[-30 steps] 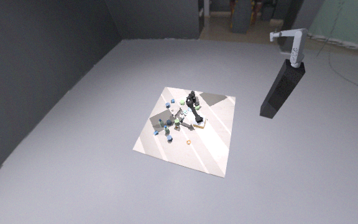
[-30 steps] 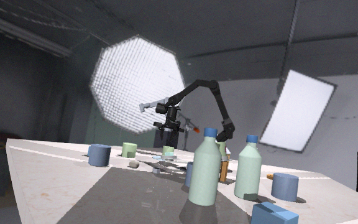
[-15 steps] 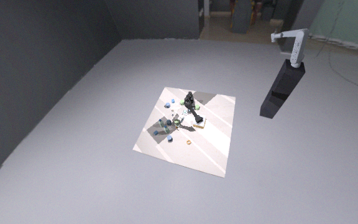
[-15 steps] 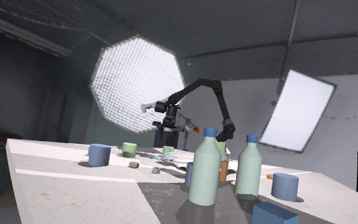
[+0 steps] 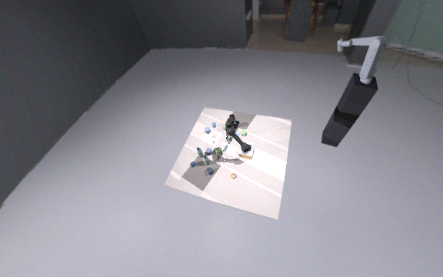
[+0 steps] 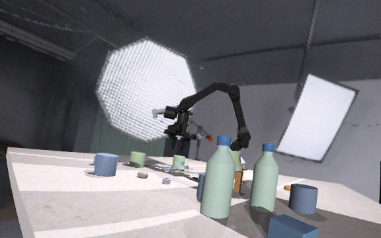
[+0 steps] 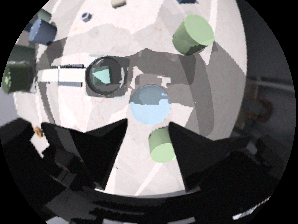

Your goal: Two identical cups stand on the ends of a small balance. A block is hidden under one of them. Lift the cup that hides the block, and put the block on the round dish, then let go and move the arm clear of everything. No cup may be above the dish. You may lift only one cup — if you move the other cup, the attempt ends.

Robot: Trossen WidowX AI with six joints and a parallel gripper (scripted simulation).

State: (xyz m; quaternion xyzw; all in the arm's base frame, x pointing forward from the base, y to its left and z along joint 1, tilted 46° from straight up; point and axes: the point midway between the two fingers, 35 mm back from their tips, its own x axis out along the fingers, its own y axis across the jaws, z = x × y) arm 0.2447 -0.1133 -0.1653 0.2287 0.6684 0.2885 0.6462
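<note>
Right now my gripper tip is 90 mm to the right of the pale teal block, 60 mm above it and 50 mm short of it. From my gripper tip the other things lie so: flat grey balance 220 mm to the left, 80 mm below, 60 mm ahead; pebble 270 mm ahead, 110 mm to the left, 90 mm below; round light blue dish 100 mm below, 10 mm to the right.
</note>
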